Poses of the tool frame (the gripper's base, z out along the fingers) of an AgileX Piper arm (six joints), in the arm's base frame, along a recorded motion.
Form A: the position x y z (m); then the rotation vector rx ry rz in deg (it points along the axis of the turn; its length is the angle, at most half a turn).
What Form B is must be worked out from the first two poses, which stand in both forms.
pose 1, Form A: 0.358 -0.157 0.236 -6.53 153.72 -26.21
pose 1, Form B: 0.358 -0.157 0.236 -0.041 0.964 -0.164 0.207
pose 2, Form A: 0.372 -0.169 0.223 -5.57 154.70 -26.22
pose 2, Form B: 0.372 -0.169 0.223 -0.035 0.966 -0.164 0.199
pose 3, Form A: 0.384 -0.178 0.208 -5.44 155.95 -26.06
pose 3, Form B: 0.384 -0.178 0.208 -0.034 0.968 -0.162 0.189
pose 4, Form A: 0.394 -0.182 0.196 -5.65 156.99 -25.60
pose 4, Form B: 0.394 -0.182 0.196 -0.035 0.970 -0.158 0.181
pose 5, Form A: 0.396 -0.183 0.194 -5.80 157.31 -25.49
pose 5, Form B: 0.396 -0.183 0.194 -0.036 0.971 -0.157 0.178
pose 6, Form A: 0.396 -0.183 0.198 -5.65 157.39 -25.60
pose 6, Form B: 0.396 -0.183 0.198 -0.035 0.971 -0.158 0.177
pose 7, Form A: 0.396 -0.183 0.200 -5.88 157.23 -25.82
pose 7, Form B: 0.396 -0.183 0.200 -0.036 0.970 -0.159 0.178
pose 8, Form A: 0.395 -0.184 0.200 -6.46 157.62 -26.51
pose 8, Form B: 0.395 -0.184 0.200 -0.040 0.970 -0.163 0.174
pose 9, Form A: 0.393 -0.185 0.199 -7.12 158.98 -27.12
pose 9, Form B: 0.393 -0.185 0.199 -0.044 0.972 -0.166 0.161
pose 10, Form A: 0.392 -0.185 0.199 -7.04 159.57 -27.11
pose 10, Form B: 0.392 -0.185 0.199 -0.043 0.973 -0.165 0.156
